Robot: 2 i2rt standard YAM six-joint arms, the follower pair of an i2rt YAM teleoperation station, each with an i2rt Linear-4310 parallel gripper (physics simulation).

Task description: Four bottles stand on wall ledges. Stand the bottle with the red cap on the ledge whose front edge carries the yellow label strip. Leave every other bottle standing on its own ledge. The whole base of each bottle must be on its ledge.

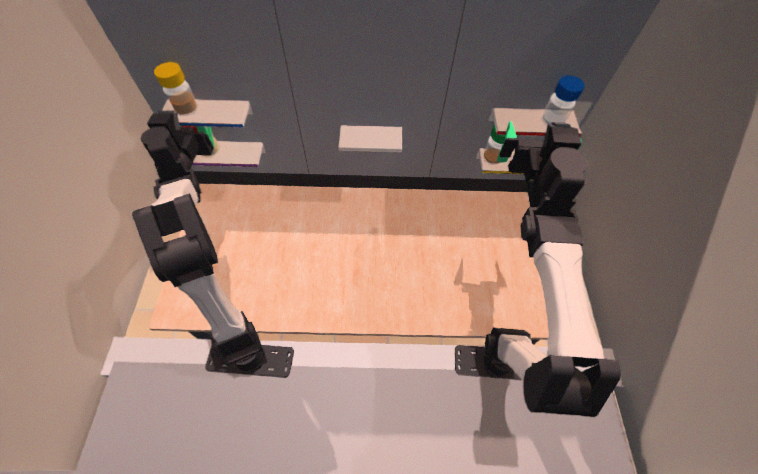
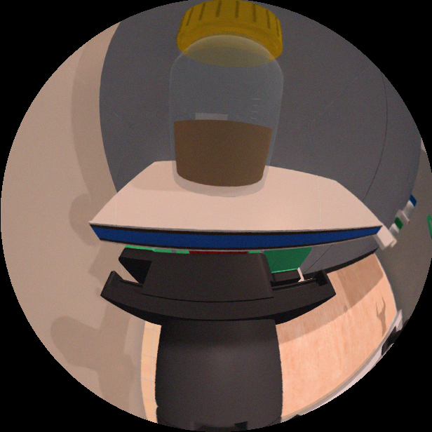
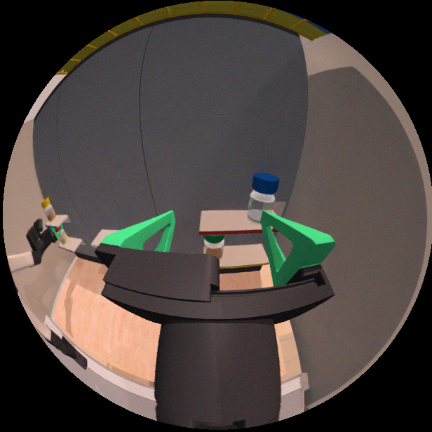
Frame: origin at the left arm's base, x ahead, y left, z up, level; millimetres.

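Seen in the pictures: right gripper, fingertip midpoint: [image 1: 533, 125]; left arm's base at its link origin: [image 1: 251, 359]; right arm's base at its link origin: [image 1: 495, 363].
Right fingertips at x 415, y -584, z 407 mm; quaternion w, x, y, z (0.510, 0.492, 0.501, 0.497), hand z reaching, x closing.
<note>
Pixels of each thing's top centre, then the offset from my right fingertips to it. Level surfaces: height alone.
- purple-strip ledge at its top centre: [image 1: 222, 152] 239 mm down, 84 mm ahead, 738 mm left
- blue-strip ledge at its top centre: [image 1: 203, 110] 99 mm down, 84 mm ahead, 738 mm left
- yellow-capped bottle at its top centre: [image 1: 167, 69] 6 mm up, 89 mm ahead, 782 mm left
- yellow-strip ledge at its top centre: [image 1: 517, 160] 239 mm down, 128 mm ahead, 61 mm right
- green-capped bottle at its top centre: [image 1: 504, 128] 134 mm down, 132 mm ahead, 6 mm left
- blue-capped bottle at its top centre: [image 1: 572, 83] 6 mm up, 132 mm ahead, 100 mm right
- red-strip ledge at its top centre: [image 1: 536, 120] 99 mm down, 128 mm ahead, 61 mm right
- bare middle ledge at its top centre: [image 1: 370, 136] 169 mm down, 106 mm ahead, 339 mm left
- wooden table top at its surface level: 430 mm down
The red-capped bottle [image 1: 213, 148] [image 2: 218, 252] stands upright on the purple-strip ledge [image 1: 240, 152], largely hidden. My left gripper [image 1: 201, 135] [image 2: 219, 256] is shut on it, below the blue-strip ledge [image 1: 226, 111] [image 2: 295, 207]. The yellow-capped bottle [image 1: 177, 92] [image 2: 225, 110] stands on that upper ledge. The yellow-strip ledge [image 1: 487, 166] [image 3: 245, 255] at the right carries the green-capped bottle [image 1: 494, 149] [image 3: 214, 245]. The blue-capped bottle [image 1: 563, 100] [image 3: 263, 197] stands on the red-strip ledge [image 1: 517, 120] [image 3: 222, 221]. My right gripper [image 1: 543, 138] [image 3: 217, 215] is open and empty in front of the right ledges.
A bare middle ledge [image 1: 370, 138] sits on the dark back wall [image 1: 368, 67] [image 3: 220, 100] between the two ledge pairs. Side walls [image 1: 55, 167] [image 1: 687, 223] stand close to both arms. A wooden table top [image 1: 357, 279] lies below. The blue-strip ledge hangs closely over my left fingers.
</note>
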